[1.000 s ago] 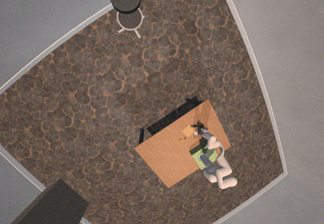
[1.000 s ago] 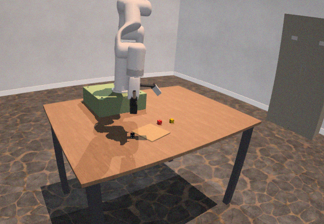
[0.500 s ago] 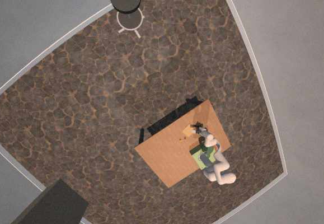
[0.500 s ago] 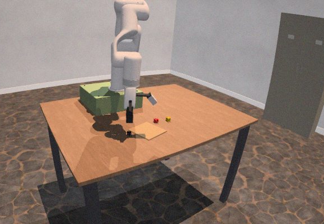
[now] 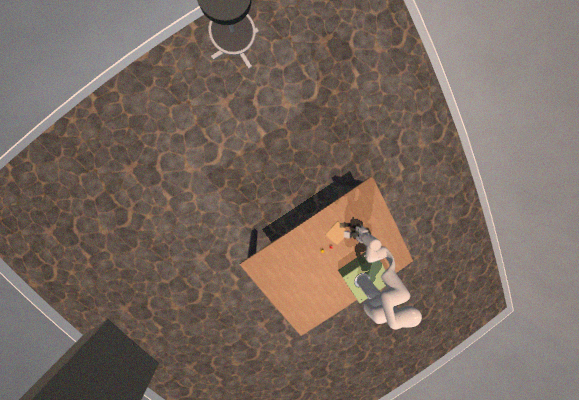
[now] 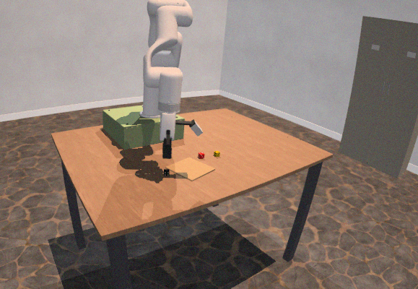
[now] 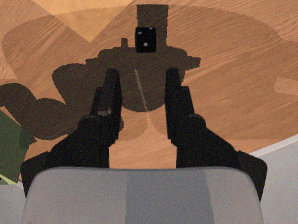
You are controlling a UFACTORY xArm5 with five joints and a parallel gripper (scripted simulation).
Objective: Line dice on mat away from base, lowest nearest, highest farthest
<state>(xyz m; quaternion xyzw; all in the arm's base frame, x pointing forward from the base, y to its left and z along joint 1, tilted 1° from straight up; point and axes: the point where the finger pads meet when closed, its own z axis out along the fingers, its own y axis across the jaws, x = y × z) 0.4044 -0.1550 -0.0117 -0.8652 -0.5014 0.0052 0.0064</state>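
The black die lies 9 cm below my hand. From my hand the other things lie so: red die 21 cm to the left, 9 cm below, 6 cm behind; yellow die 28 cm to the left, 9 cm below, 4 cm behind; tan mat 11 cm to the left, 10 cm below.
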